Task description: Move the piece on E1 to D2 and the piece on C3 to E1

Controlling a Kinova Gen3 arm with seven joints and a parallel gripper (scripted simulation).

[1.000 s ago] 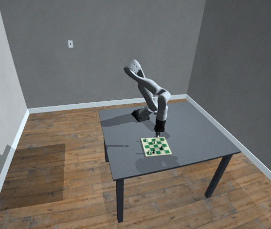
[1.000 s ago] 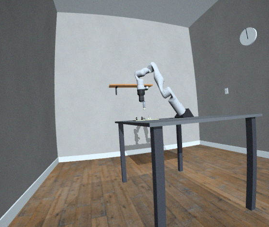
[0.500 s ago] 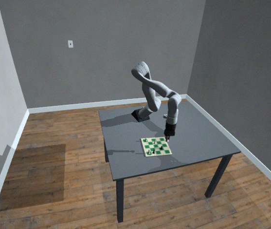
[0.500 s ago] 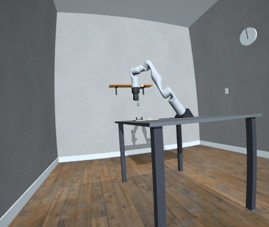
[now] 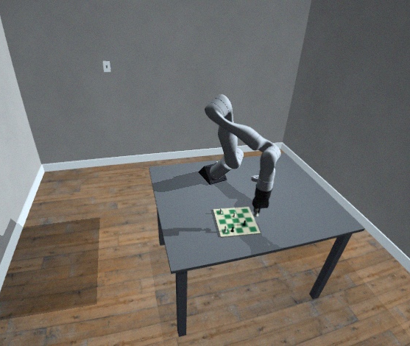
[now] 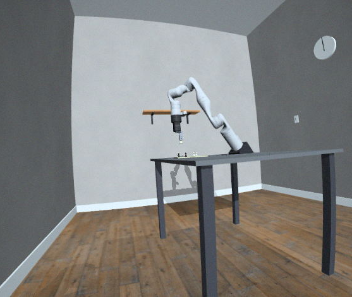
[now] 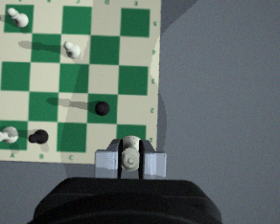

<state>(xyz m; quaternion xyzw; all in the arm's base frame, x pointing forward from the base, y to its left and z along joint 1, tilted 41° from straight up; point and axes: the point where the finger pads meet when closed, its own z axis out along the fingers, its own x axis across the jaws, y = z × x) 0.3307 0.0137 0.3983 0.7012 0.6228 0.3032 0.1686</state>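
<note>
Now: hand 80 mm past the chessboard, 70 mm to the left of it and 140 mm above it. Also, from my hand: white piece: 10 mm below.
</note>
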